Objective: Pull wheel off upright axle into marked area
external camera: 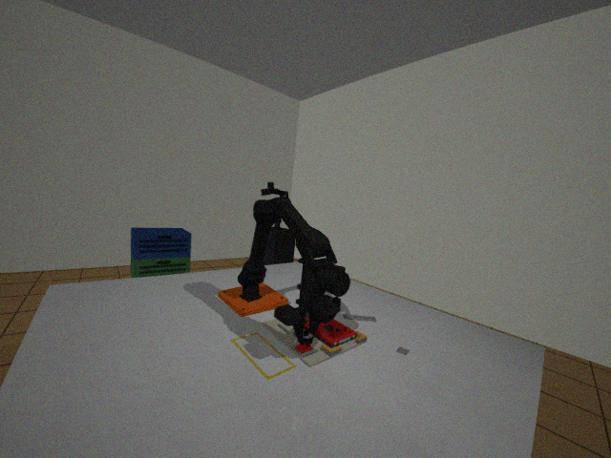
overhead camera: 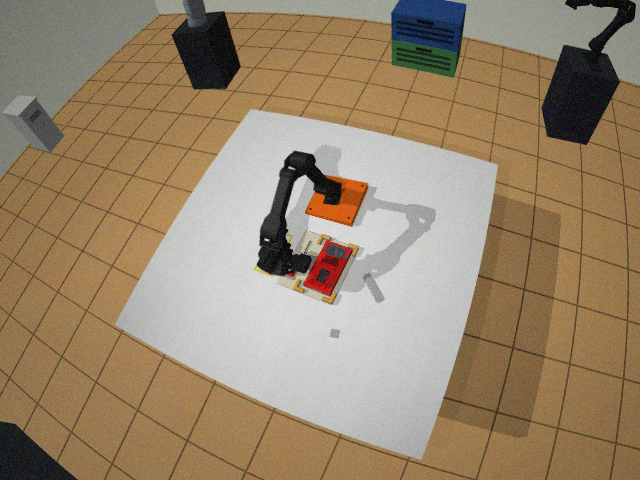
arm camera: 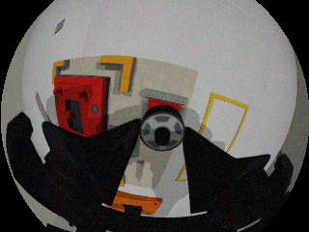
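Right now the upright axle is 1 cm below my gripper tip. From my gripper tip the other things lie so: grey bar (32 cm to the left, 4 cm below).
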